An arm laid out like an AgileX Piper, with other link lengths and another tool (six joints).
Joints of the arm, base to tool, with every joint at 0 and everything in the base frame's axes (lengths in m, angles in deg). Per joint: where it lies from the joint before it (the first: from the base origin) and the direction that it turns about. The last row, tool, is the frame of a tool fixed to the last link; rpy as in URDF.
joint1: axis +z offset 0 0 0.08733
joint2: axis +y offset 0 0 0
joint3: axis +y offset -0.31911 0 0.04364
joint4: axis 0.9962 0 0.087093 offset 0.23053 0 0.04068
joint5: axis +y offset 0 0 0
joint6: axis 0.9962 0 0.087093 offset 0.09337 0 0.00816
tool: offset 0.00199 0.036 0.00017 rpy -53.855 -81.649 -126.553
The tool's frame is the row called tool.
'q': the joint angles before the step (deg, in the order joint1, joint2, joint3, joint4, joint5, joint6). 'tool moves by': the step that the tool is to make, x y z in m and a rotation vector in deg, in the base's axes. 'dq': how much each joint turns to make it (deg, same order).
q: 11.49 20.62 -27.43 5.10 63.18 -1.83
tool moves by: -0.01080 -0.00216 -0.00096 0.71 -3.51 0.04
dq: 0.00 -4.03 0.01 0.00 0.44 0.00
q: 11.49 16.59 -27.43 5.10 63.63 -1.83
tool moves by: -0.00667 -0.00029 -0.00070 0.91 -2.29 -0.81
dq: -0.98 -2.69 0.00 0.49 0.26 0.00
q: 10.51 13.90 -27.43 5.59 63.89 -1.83
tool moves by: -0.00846 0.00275 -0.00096 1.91 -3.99 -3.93
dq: -4.42 -4.30 0.01 1.39 0.07 0.02
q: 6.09 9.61 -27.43 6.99 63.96 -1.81
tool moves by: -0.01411 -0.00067 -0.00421 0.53 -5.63 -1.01
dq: -1.03 -5.85 0.01 0.00 0.19 -0.01
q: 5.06 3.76 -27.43 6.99 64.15 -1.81
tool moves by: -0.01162 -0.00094 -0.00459 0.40 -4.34 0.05
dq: 0.00 -4.65 0.00 0.04 0.30 0.00
